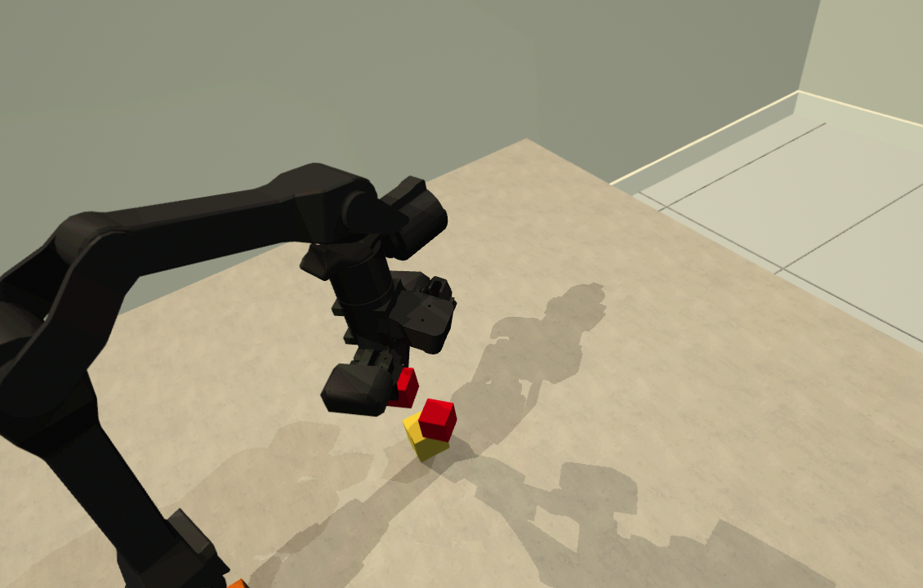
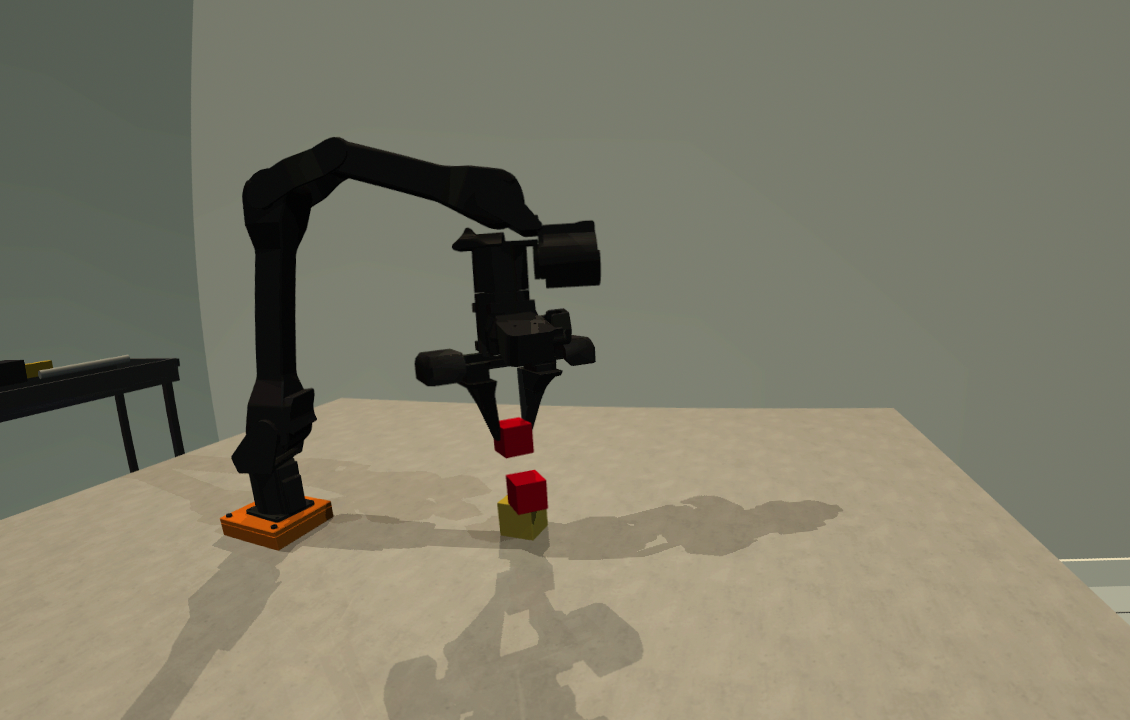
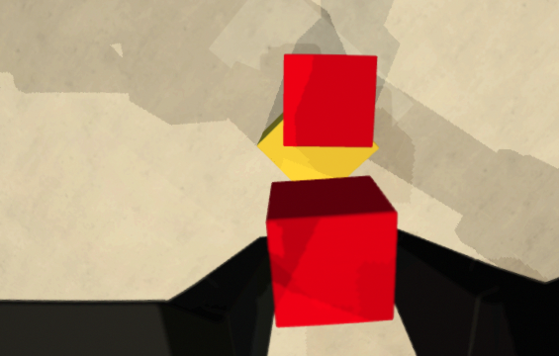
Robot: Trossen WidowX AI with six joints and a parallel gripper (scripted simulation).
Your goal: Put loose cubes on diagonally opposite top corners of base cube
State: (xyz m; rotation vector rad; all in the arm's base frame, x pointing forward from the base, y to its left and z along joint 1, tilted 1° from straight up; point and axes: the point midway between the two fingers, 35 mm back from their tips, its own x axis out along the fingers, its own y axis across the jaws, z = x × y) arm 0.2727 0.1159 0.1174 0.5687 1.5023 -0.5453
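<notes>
The yellow base cube is 1 cm ahead of my gripper tip, 1 cm to the right of it and 9 cm below it.
</notes>
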